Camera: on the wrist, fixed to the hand. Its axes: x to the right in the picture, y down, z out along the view.
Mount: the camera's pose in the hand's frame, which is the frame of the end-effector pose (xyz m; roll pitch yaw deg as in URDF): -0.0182 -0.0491 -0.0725 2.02 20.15 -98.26
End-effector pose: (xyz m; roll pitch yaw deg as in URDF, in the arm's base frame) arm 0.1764 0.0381 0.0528 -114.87 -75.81 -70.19
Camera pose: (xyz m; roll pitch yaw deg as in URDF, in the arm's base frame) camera 0.1078 0.0954 0.0535 96.00 -6.40 105.30
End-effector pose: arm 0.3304 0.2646 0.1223 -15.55 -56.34 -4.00
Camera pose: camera 0.3627 0.1954 0.0757 60.87 9.10 -94.34
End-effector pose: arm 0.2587 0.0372 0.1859 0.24 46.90 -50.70
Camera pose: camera 0.1794 0.0570 0.1495 -44.88 8.02 -161.18
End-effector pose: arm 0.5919 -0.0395 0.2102 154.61 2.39 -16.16
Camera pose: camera 0.5972 0.0375 0.2554 -172.06 4.67 81.82
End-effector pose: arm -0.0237 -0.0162 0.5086 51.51 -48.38 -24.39
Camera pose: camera 0.0330 -0.0132 0.4395 77.37 46.57 -51.06
